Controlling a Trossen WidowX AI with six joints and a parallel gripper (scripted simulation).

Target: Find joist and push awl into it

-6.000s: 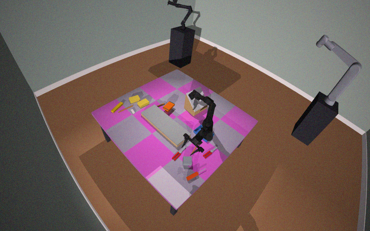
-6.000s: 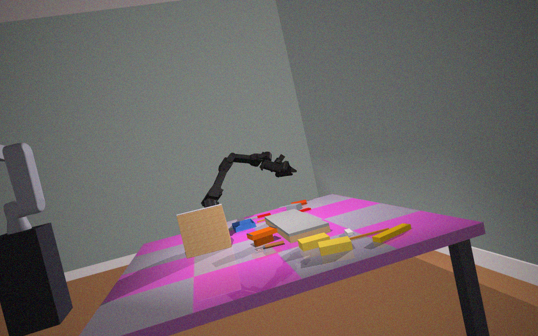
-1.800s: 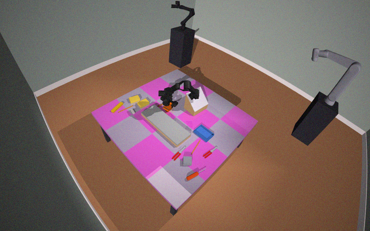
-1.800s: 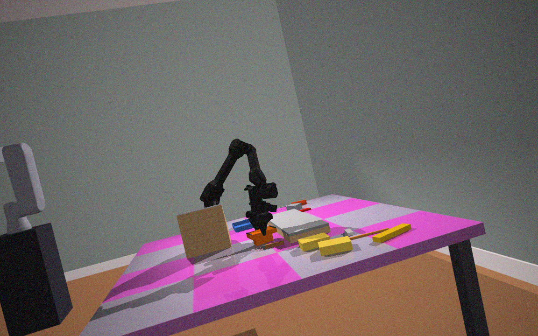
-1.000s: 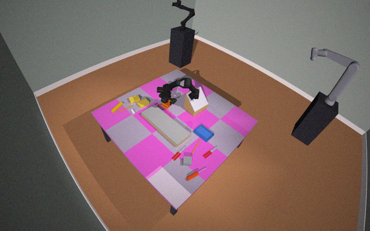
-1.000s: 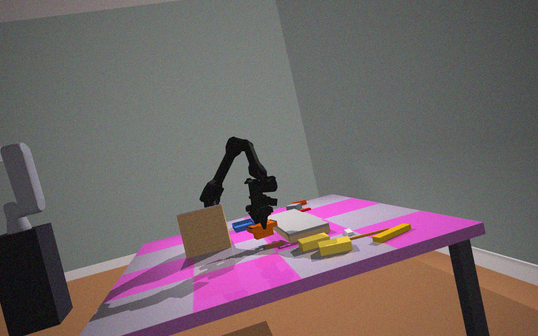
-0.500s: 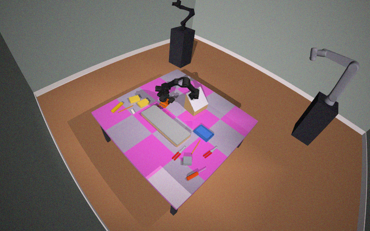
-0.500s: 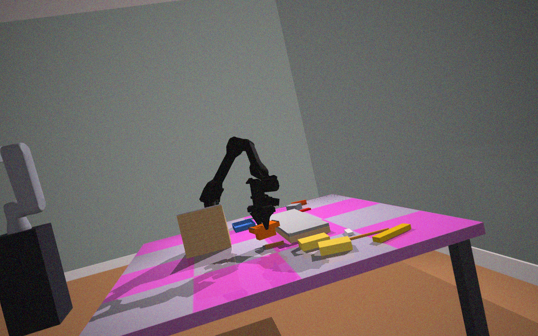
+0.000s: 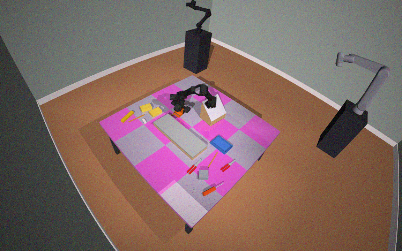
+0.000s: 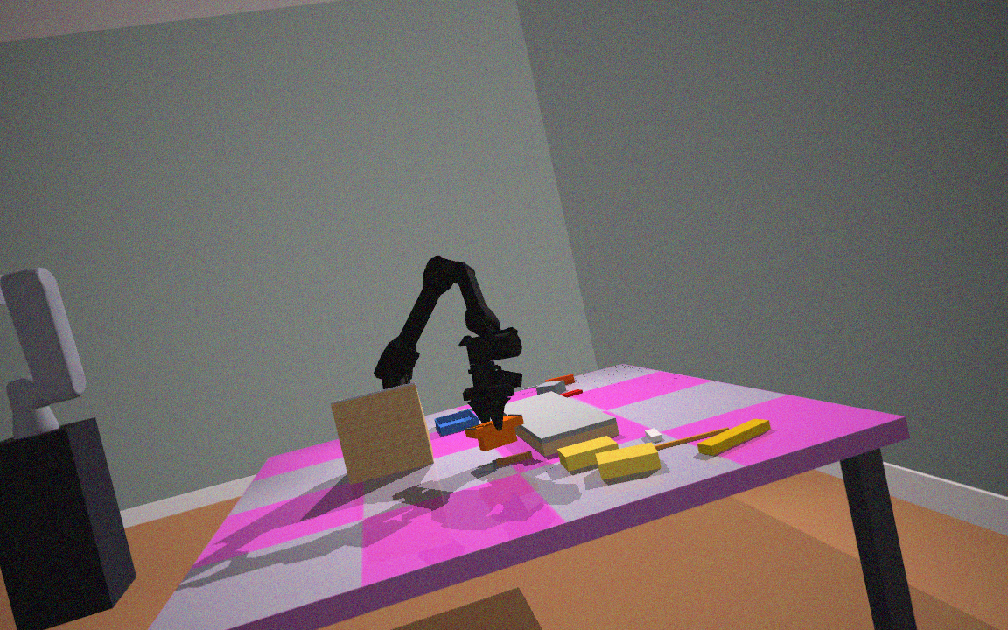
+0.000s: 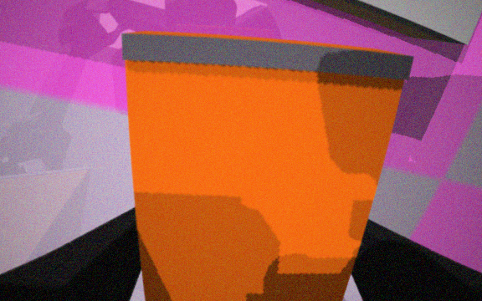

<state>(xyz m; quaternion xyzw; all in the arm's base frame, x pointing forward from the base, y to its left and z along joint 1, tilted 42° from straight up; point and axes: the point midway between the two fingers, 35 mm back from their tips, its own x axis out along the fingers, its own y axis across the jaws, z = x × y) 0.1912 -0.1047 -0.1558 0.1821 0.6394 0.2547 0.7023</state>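
The orange stud finder lies 20 mm below my gripper tip and 20 mm ahead of it. From my gripper tip the other things lie so: square indicator (40 mm below, 30 mm ahead); brown-handled awl (60 mm below, 50 mm to the right, 10 mm behind); small white block (290 mm ahead, 200 mm to the right, 60 mm below).
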